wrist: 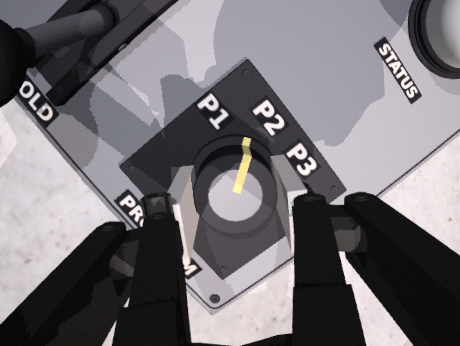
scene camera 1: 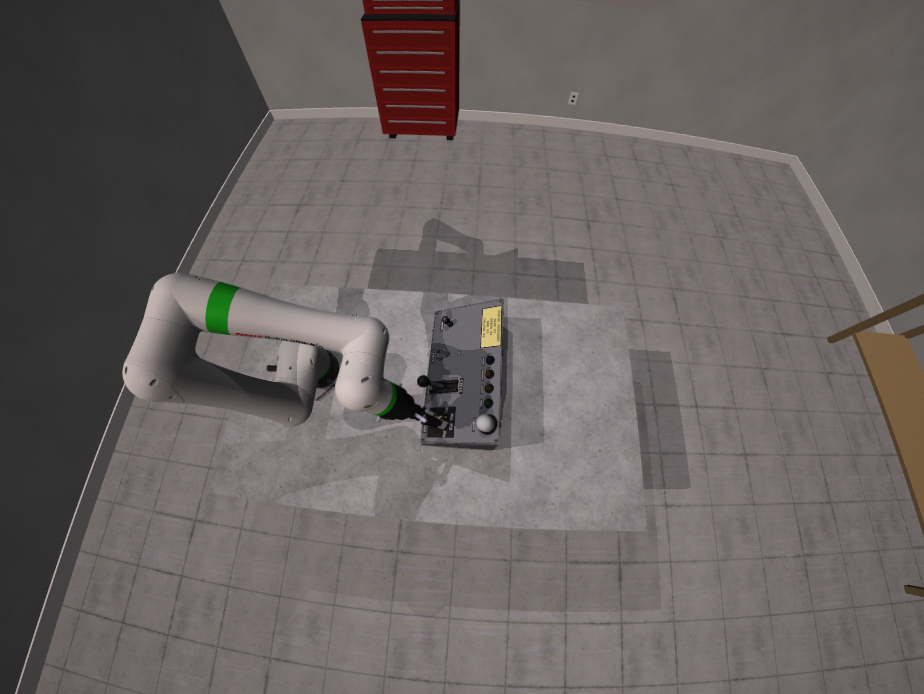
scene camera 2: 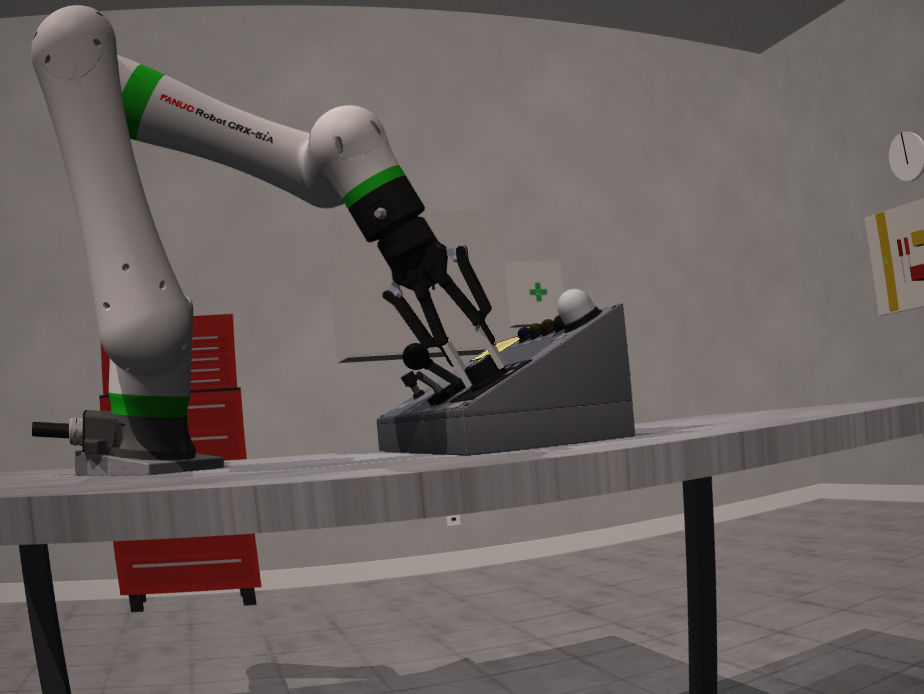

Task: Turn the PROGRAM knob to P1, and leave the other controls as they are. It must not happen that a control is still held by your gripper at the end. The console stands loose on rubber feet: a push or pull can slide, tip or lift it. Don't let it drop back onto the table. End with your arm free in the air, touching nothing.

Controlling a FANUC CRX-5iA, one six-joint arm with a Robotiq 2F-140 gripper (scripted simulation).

Labels:
A grey console shows in the wrist view, in scene camera 1 and in scene camera 2 point(570, 385). The same spot on the grey console: point(wrist: 356, 103) is point(scene camera 1: 464, 424).

